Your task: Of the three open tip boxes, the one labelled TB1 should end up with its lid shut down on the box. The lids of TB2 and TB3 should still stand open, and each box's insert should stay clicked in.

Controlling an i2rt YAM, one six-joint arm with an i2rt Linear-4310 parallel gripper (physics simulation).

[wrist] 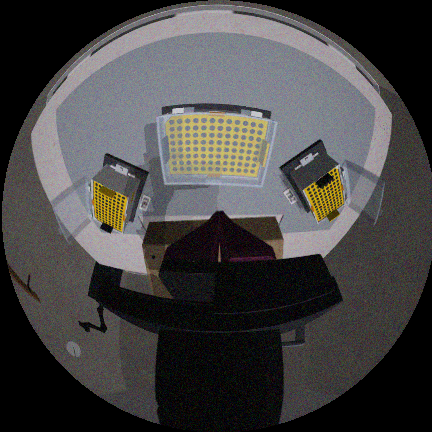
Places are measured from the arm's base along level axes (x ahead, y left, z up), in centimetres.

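Where they show: gripper, fingertip midpoint: (219, 216).
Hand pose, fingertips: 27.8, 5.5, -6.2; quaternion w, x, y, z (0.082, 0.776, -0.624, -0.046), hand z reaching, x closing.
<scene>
Things, the pixels of their centre, and the offset from my fingertips, as dx, dy, dz. "*": a spot on its surface instead. Level surfaces: height alone.
- middle box TB1 at the middle of its body: (214, 149) +2.7, +0.9, -9.3
- pale yellow insert at the middle of its body: (214, 147) +3.9, +1.1, -6.7
- Box TB3 at the middle of its body: (117, 202) -9.9, +18.3, -9.8
- Box TB2 at the middle of its body: (316, 191) +0.4, -19.8, -9.8
- label TB3 at a spot on its surface: (144, 202) * -12.0, +13.2, -12.9
- label TB2 at a spot on its surface: (290, 195) * -4.1, -16.8, -12.9
- grey mat at its surface level: dz -13.1
The middle box TB1 (235, 109) has its clear lid (214, 181) lying over the pale yellow insert (215, 147). The lid looks down and level; a small gap would not show. Its own label does not show. Box TB3 (111, 175) is at the left, its lid (69, 206) standing open on the outer side, its yellow insert (110, 210) seated. Box TB2 (316, 169) is at the right, its lid (367, 197) open outward, its insert (322, 202) seated. My gripper (219, 216) is shut and empty, its tips below TB1 in the view, apart from it.
The label TB3 (144, 202) and the label TB2 (290, 195) lie beside their boxes. A tan block (155, 240) shows behind the fingers. The grey mat (215, 65) has a pale border. A low clear edge runs along the top of the view.
</scene>
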